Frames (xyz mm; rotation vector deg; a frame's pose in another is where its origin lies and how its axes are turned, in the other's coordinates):
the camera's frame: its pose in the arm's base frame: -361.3 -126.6 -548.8 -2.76 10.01 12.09
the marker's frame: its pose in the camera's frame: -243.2 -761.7 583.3 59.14 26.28 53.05
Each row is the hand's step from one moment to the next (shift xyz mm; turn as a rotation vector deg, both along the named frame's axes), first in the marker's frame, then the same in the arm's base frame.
Working: the marker's frame: its pose in the arm's base frame: -335.9 -881.8 90.4 59.51 42.61 57.88

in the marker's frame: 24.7 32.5 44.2 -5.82 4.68 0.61
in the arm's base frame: 37.7 13.3 44.9 -3.09 -4.84 4.81
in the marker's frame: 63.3 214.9 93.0 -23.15 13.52 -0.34
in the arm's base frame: 38.0 62.3 231.3 -13.13 -19.15 13.41
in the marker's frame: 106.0 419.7 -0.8 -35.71 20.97 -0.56
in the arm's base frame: -91.8 166.9 388.7 -20.32 -29.51 20.78
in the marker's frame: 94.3 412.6 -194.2 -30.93 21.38 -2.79
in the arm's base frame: -263.1 220.1 314.9 -20.62 -24.26 20.20
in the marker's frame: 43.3 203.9 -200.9 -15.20 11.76 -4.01
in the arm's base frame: -223.0 141.1 119.1 -12.83 -10.83 10.18
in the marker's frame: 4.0 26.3 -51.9 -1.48 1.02 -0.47
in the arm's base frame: -52.1 25.5 6.3 -1.28 -1.05 0.85
